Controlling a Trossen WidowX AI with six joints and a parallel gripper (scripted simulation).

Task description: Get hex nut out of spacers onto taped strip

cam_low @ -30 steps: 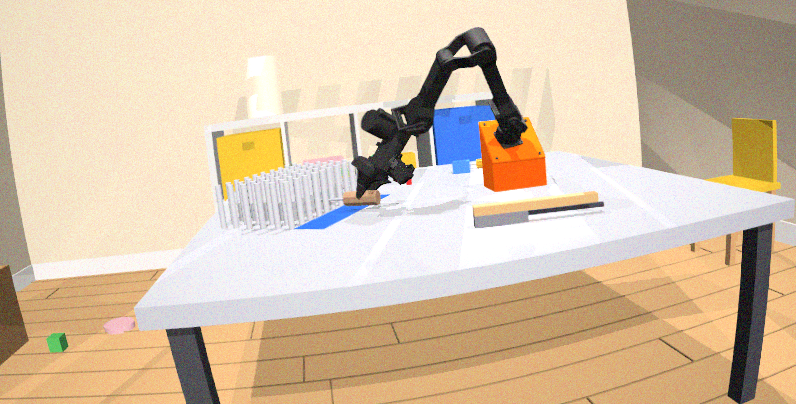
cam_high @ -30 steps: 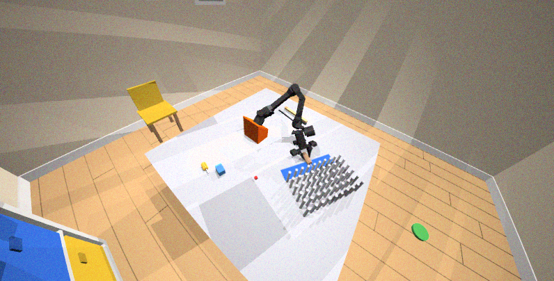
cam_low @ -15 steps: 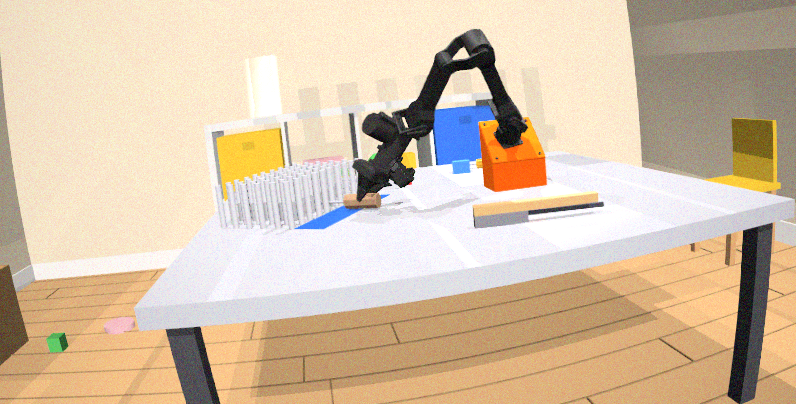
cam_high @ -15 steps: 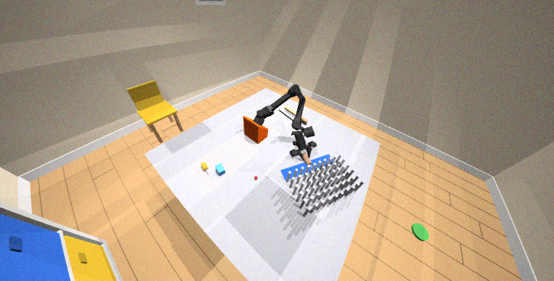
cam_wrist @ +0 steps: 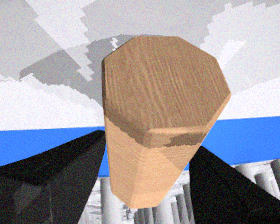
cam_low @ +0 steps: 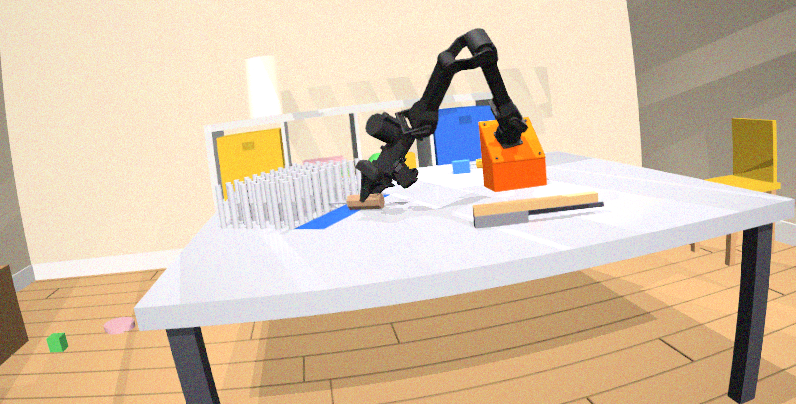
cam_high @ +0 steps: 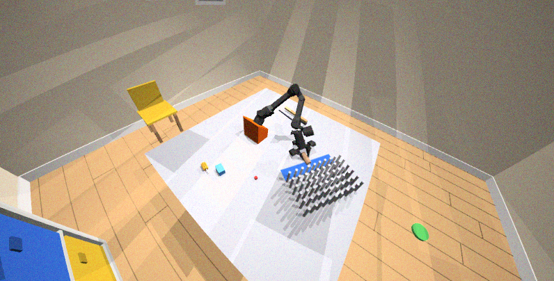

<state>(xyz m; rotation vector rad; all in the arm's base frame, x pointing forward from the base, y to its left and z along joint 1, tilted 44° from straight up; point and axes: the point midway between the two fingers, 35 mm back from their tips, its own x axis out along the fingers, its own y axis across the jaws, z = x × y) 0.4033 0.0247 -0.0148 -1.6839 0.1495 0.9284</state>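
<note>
Now: gripper tip 40 mm short of the blue taped strip, 30 mm to the left of it and 20 mm above it. From my gripper tip the other things lie so: small red cube (300 mm to the right, 210 mm behind, 10 mm below); yellow piece (510 mm behind, 430 mm to the right); blue block (420 mm behind, 390 mm to the right).
</note>
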